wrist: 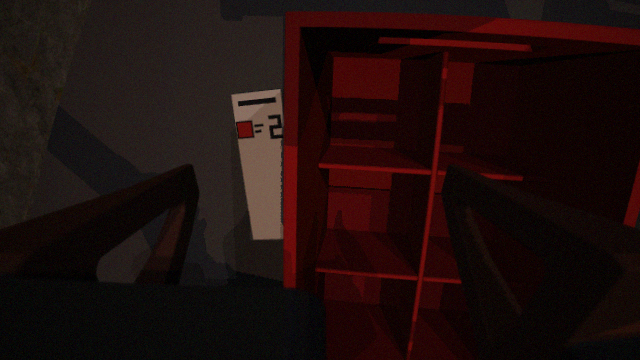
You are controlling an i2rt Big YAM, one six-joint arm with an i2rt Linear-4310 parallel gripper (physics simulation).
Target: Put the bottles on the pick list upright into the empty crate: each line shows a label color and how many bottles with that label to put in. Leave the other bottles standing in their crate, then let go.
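Places are measured from the arm's base along level axes (x ahead, y left, z up), in metres.
Pixels of known places: gripper, fingertip midpoint: (320, 178).
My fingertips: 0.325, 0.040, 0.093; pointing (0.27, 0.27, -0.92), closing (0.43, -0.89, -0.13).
For each thing: its top centre in the pictures, then the offset to it from my fingertips, as dx, dy, dz. "*": a spot on its surface instead. Level surfaces: height alone.
- pick list, top centre: (265, 169) -0.083, +0.057, -0.221
- red crate, surface spot: (291, 200) * -0.032, +0.009, -0.047
- long divider, top centre: (427, 228) -0.035, -0.090, -0.129
- crate's top rim, surface spot: (400, 22) * +0.070, +0.000, -0.047
- grey surface, surface height: dz -0.223
The pick list (262, 190) is a pale card at the left side of the crate, showing a red square, an equals sign and a 2; its right edge is cut off by the crate wall. A red crate (291, 200) with dividers fills the middle and right of the view, and no bottle shows in the compartments in view. My gripper (320, 178) is open with nothing between its fingers. The left finger is left of the card and the right finger is over the crate. The right finger hides part of the compartments, and the lower ones are cut off. No bottles show.
A long divider (431, 200) runs through the crate, with cross dividers (370, 273) on both sides of it. The crate's top rim (400, 22) runs along the far side. A grey surface (165, 75) lies left of the crate, with a mottled, stone-like area (30, 100) at the far left.
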